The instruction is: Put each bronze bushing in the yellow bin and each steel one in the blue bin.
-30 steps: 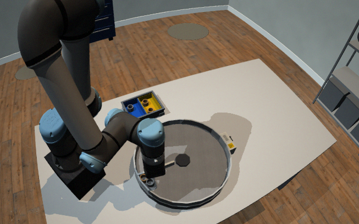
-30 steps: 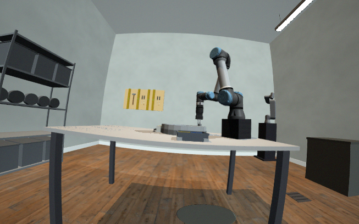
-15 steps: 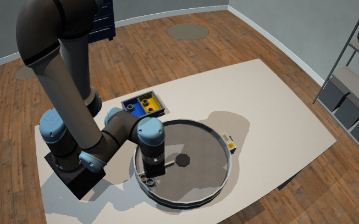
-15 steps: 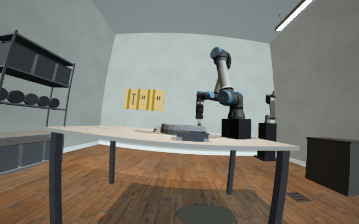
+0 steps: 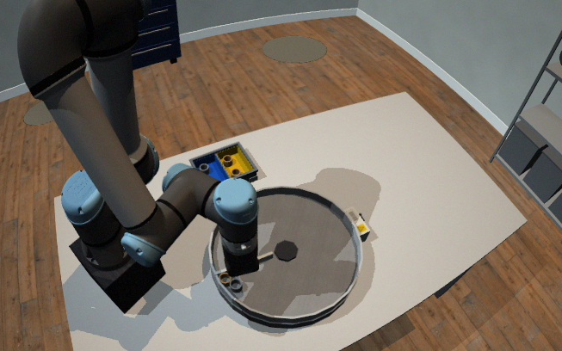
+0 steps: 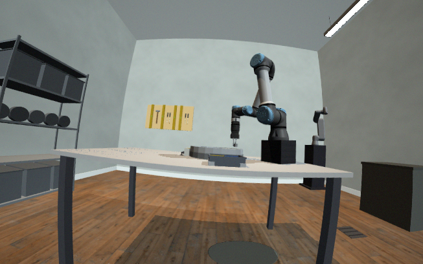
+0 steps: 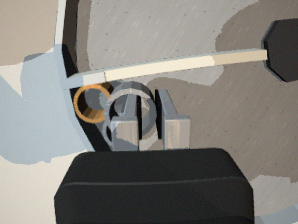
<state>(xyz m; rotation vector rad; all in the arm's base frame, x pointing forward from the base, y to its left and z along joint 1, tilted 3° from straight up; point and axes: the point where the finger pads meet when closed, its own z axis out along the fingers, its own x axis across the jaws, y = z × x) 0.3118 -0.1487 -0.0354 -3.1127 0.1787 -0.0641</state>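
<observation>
Now: hand 400 mm to the right of the bin, 90 mm short of it and 90 mm above it. The rest, counted from my hand: round grey turntable 140 mm ahead, 70 mm below, 20 mm to the left.
</observation>
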